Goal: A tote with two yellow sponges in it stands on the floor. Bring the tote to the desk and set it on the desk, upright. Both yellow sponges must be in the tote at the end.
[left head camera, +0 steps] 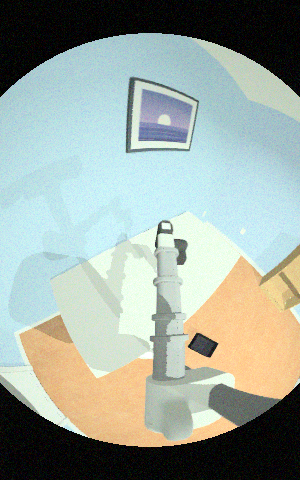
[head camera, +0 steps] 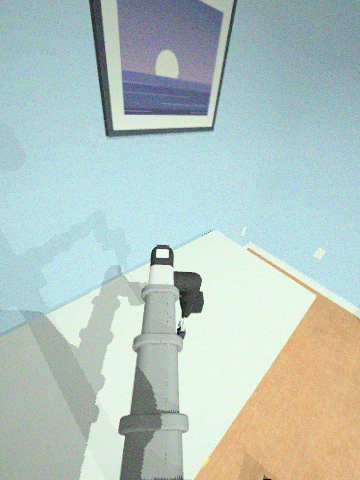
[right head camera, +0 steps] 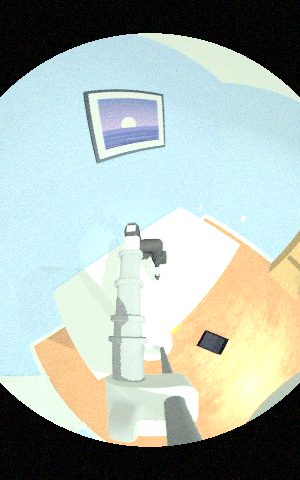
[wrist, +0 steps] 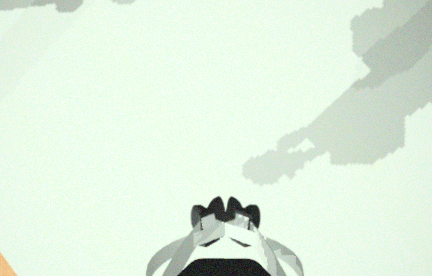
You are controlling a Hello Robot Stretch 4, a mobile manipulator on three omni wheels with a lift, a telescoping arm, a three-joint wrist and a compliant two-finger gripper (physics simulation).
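Frame: origin at the robot's base, x right, y ahead, z up, level; metres.
Where they show: gripper, fingertip midpoint: (head camera: 180, 334) (right head camera: 157, 276) (wrist: 224, 212).
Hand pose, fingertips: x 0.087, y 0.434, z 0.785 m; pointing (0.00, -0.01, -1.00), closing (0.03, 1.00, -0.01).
Things, the pixels of their centre, and the offset from my fingertips. Level surfaces: height alone.
- dark tote, body centre: (right head camera: 212, 342) (left head camera: 202, 345) dx +0.571, dy -0.563, dz -0.763 m
- white desk, surface height: dz -0.093 m
- small yellow piece, body centre: (head camera: 198, 462) (right head camera: 174, 329) dx +0.162, dy -0.322, dz -0.782 m
The dark tote (left head camera: 203, 345) (right head camera: 213, 342) is on the floor to the right of the white desk (head camera: 250, 310) (left head camera: 210, 250) (right head camera: 200, 260) (wrist: 125, 125), apart from the gripper. It is too small to tell which way up it is. A small yellow piece (head camera: 206, 461) (right head camera: 175, 330), likely part of a sponge, shows at the desk's right edge; whether it is on the desk or below the edge cannot be told. No second sponge can be made out. My gripper (head camera: 181, 332) (right head camera: 157, 276) (wrist: 224, 212) is over the desk, its fingertips together with nothing between them.
My extended arm (head camera: 159, 370) (left head camera: 168, 295) (right head camera: 129, 300) reaches across the desk. Part of my white round base (right head camera: 159, 342) shows by the desk's near edge. A wooden shelf unit (left head camera: 272, 295) (right head camera: 282, 280) stands at the right. A framed picture (head camera: 220, 65) hangs on the blue wall behind.
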